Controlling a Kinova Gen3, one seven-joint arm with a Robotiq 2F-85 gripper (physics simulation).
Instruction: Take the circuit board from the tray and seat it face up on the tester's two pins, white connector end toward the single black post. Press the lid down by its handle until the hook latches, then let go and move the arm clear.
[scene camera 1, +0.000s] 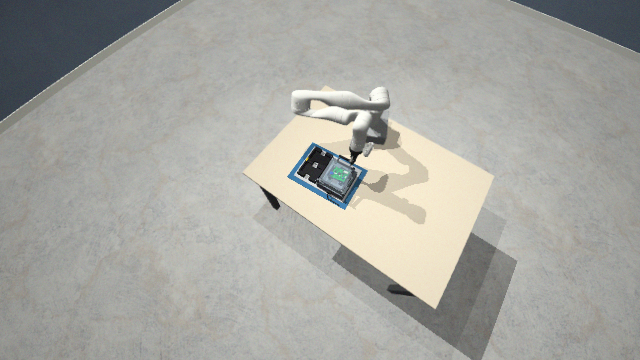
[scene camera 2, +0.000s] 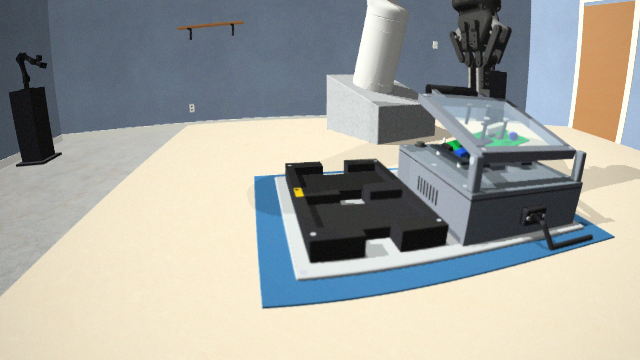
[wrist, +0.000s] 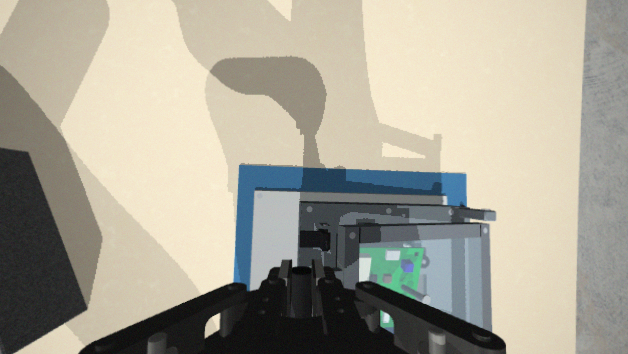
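Where they show: gripper, fingertip midpoint: (scene camera 1: 352, 162) (scene camera 2: 478, 93) (wrist: 301, 273); arm's base, origin of the base link: (scene camera 2: 372, 85).
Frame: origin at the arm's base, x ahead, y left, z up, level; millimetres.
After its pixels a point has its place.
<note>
The circuit board (scene camera 1: 341, 173) (scene camera 2: 505, 140) (wrist: 397, 270) lies green side up inside the grey tester (scene camera 2: 490, 220) {x 541, y -39, z -79 mm}, seen through the clear lid. In the wrist view its white connector is on the side toward the handle. The pins under it are hidden. The lid (scene camera 2: 452, 125) {x 472, y -57, z 1 mm} (wrist: 352, 252) {x 389, y 73, z 23 mm} stands tilted, its handle side raised above the tester. My gripper (scene camera 1: 352, 161) {x 353, y 59, z 27 mm} (scene camera 2: 477, 87) {x 353, y 59, z 27 mm} (wrist: 301, 273) {x 353, y 59, z 27 mm} is shut on the lid's black handle (scene camera 2: 452, 90) {x 362, y 5, z 29 mm} (wrist: 301, 295) {x 353, y 47, z 34 mm}. The black hook (wrist: 317, 240) {x 369, y 73, z -18 mm} is apart from the lid. The black tray (scene camera 2: 337, 248) {x 537, y -193, z -91 mm} shows no board in it.
The tester and tray share a white plate (scene camera 2: 310, 272) {x 551, y -218, z -103 mm} (wrist: 275, 225) {x 328, y 72, z -103 mm} on a blue mat (scene camera 2: 280, 295) {x 575, y -245, z -107 mm} (wrist: 244, 225) {x 291, y 70, z -107 mm}. A black cable (scene camera 2: 570, 243) {x 576, y 62, z -104 mm} comes from the tester's side. The arm's grey base block (scene camera 2: 350, 107) {x 48, y -64, z -46 mm} stands behind on the table (scene camera 1: 425, 170) {x 79, y 454, z -109 mm}.
</note>
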